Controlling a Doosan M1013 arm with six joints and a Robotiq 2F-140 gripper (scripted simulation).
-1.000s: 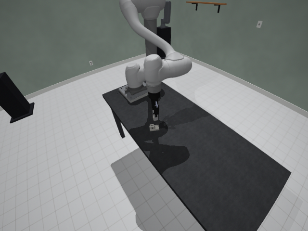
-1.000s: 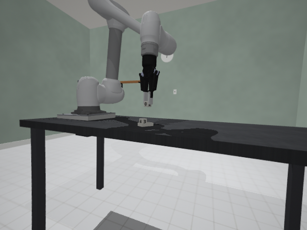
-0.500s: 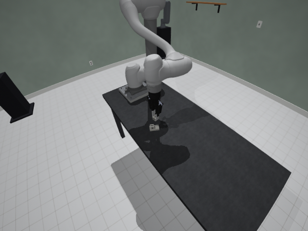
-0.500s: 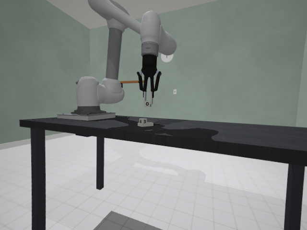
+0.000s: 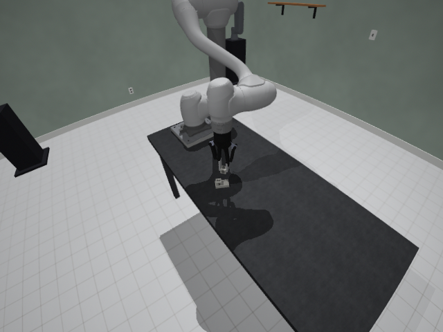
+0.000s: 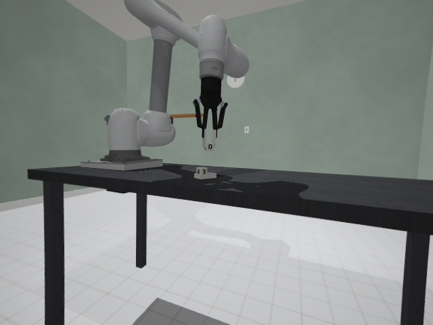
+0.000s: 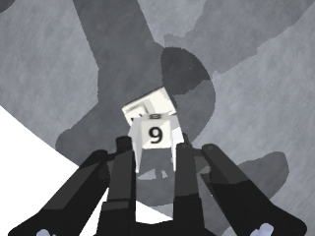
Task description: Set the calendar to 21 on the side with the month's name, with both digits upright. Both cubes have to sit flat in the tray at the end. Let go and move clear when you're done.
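Now: the cube 30 mm below my hand. The rest, counted from my hand: white tray: 140 mm below, 10 mm to the right, 10 mm behind.
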